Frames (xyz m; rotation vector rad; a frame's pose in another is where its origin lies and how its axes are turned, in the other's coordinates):
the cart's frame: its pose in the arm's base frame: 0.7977 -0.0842 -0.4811 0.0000 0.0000 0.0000
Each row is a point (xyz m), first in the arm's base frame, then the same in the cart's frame.
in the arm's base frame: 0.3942 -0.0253 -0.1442
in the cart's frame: -0.4035 0.0589 0.3369
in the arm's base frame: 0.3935 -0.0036 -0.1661
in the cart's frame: -0.4042 0.0806 0.3150
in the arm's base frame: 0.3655 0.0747 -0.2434
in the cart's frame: -0.4322 0.1589 0.2377
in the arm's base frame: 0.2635 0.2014 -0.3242
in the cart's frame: -0.5342 0.2856 0.1569
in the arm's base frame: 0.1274 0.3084 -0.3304
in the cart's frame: -0.6703 0.3926 0.1507
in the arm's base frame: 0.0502 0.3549 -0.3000
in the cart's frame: -0.7475 0.4391 0.1811
